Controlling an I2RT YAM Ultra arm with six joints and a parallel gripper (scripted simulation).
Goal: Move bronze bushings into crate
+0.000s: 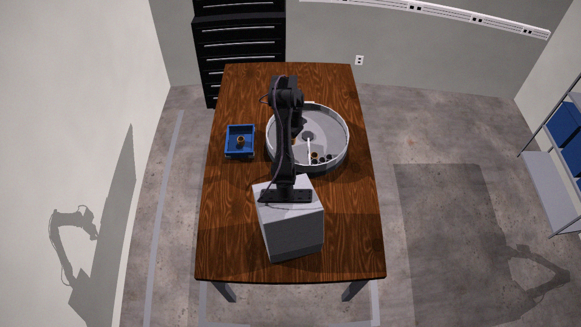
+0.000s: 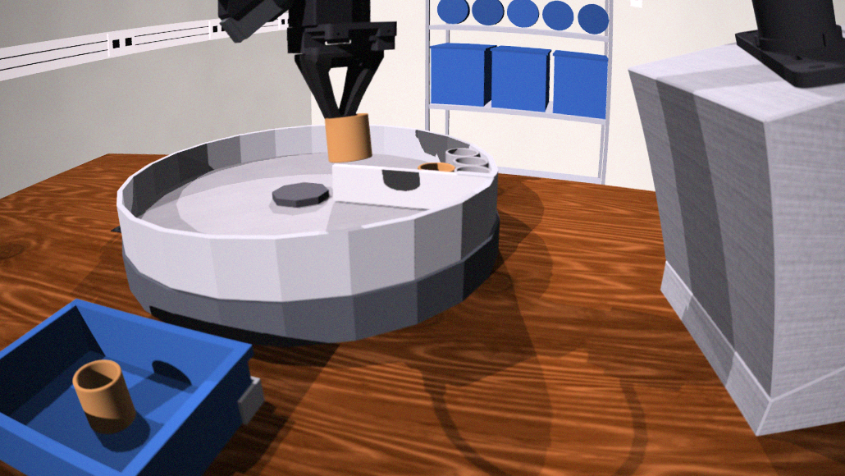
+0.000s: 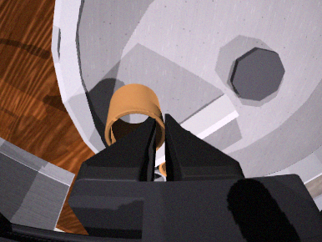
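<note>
Right now my hand is 28 cm to the right of the blue crate, 13 cm above it and 5 cm short of it. From my hand the other things lie so: grey turntable (10 cm below, 9 cm ahead, 6 cm to the right).
</note>
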